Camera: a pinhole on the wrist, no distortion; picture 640 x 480 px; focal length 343.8 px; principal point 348.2 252.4 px. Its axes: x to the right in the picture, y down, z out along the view. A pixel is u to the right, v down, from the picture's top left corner.
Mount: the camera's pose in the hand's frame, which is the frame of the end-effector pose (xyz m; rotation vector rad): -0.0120 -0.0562 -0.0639 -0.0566 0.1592 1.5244
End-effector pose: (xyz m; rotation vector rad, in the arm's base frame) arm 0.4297 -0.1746 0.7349 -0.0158 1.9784 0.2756
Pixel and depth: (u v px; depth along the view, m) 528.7 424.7 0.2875
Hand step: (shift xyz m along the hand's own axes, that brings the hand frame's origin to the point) -0.1302 0.1392 0.2083
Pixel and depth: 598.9 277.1 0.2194
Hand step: -0.0066 0.1327 0.1317
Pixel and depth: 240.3 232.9 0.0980
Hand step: -0.0009 -0.0735 0.0369
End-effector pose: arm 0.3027 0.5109 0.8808 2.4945 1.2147 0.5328
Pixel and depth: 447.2 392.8 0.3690
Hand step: -0.1329 0.1064 0.2954
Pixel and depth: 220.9 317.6 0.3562
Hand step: -0.0600 -0.1350 0.3107
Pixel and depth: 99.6 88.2 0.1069
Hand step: 0.0432 -0.1205 0.0493
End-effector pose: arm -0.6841 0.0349 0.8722 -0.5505 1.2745 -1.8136
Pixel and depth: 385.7 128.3 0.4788
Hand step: 0.1951 0.0525 0.3912
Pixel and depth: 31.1 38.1 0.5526
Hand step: 0.3496 -0.5016 0.5316
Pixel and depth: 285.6 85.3 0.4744
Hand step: 0.2470 -0.0880 0.4026
